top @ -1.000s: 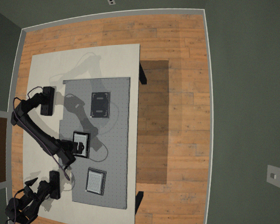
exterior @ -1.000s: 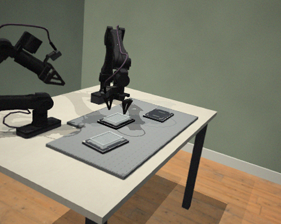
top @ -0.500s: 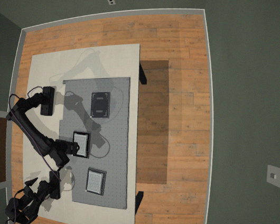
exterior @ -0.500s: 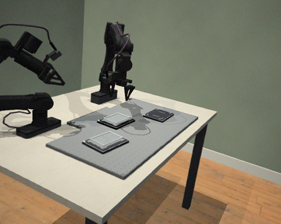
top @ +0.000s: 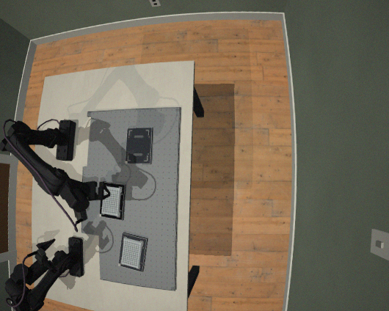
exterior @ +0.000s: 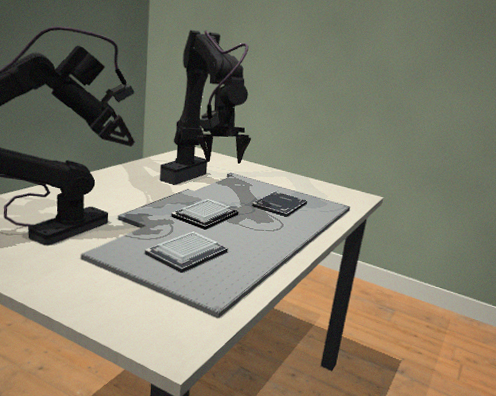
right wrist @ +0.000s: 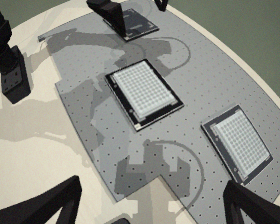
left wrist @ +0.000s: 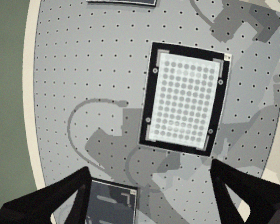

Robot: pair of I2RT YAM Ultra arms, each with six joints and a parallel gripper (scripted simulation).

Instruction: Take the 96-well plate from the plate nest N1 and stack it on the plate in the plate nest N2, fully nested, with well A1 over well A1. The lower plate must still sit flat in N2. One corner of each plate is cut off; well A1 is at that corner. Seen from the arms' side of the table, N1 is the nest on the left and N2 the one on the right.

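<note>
The black nest is 230 mm below my right hand, 180 mm to the left of it and 150 mm ahead of it.
</note>
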